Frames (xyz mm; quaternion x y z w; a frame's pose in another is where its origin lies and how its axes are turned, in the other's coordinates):
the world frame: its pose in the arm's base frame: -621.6 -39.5 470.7 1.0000 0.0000 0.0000 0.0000
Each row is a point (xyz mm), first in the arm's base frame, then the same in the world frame.
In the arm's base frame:
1: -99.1 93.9 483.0
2: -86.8 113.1 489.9
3: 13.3 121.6 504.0
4: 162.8 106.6 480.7
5: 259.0 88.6 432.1
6: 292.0 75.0 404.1
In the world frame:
1: 522.5 -133.4 -12.3
2: 534.8 -152.6 -19.2
3: 634.9 -161.1 -33.3
4: 784.4 -146.1 -10.0
5: 880.6 -128.1 38.6
6: 913.6 -114.5 66.6

